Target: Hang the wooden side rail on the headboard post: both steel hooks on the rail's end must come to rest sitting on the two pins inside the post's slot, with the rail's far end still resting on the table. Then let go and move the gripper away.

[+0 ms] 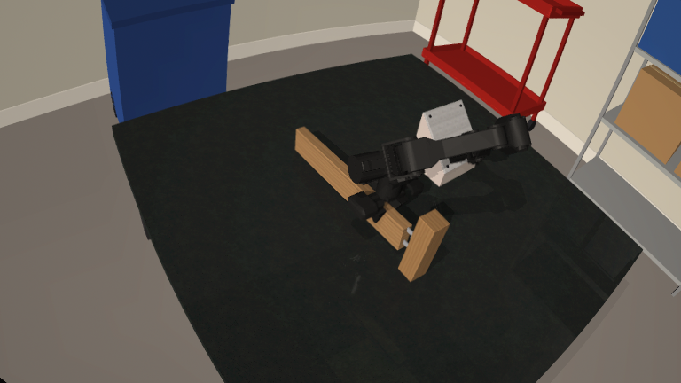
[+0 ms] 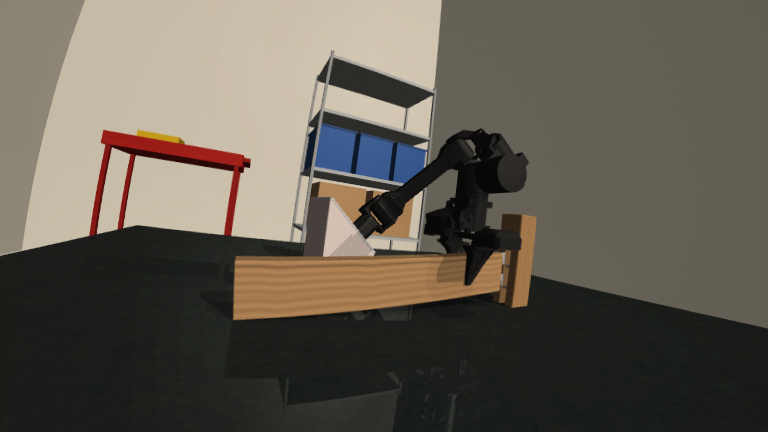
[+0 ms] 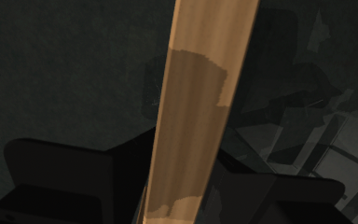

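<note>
Right now the upright headboard post is 10 mm behind my gripper tip, 140 mm to the left of it and 40 mm above it.
</note>
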